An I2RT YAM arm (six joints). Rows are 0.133 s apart.
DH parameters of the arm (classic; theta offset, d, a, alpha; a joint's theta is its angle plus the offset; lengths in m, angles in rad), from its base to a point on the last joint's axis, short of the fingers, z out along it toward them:
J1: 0 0.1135 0.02 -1.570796
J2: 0 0 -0.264 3.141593
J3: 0.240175 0 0.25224 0
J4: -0.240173 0 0.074 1.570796
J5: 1.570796 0 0 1.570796
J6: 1.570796 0.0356 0 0
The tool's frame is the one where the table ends.
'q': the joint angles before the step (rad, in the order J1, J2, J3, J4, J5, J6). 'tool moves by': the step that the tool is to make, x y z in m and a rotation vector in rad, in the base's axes. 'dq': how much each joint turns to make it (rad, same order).
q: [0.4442 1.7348 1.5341 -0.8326 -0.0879 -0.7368]
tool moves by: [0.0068 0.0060 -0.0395 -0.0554 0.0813 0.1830]
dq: [0.0000 0.0809 -0.0360 -0.0016 -0.0710 -0.1706]
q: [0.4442 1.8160 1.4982 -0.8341 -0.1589 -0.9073]
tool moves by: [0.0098 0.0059 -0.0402 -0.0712 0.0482 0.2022]
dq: [0.0000 0.1049 -0.0070 0.0014 -0.0313 -0.2075]
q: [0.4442 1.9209 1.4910 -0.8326 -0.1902 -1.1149]
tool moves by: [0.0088 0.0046 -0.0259 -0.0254 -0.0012 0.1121]
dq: [0.0001 0.0713 -0.0014 0.0403 -0.0098 -0.1162]
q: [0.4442 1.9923 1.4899 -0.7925 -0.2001 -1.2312]
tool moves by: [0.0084 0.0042 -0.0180 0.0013 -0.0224 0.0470]
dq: [0.0000 0.0504 -0.0018 0.0632 -0.0049 -0.0485]
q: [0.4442 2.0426 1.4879 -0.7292 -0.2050 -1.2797]
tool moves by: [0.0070 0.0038 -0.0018 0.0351 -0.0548 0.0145]
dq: [0.0000 0.0105 -0.0009 0.0736 -0.0123 -0.0115]
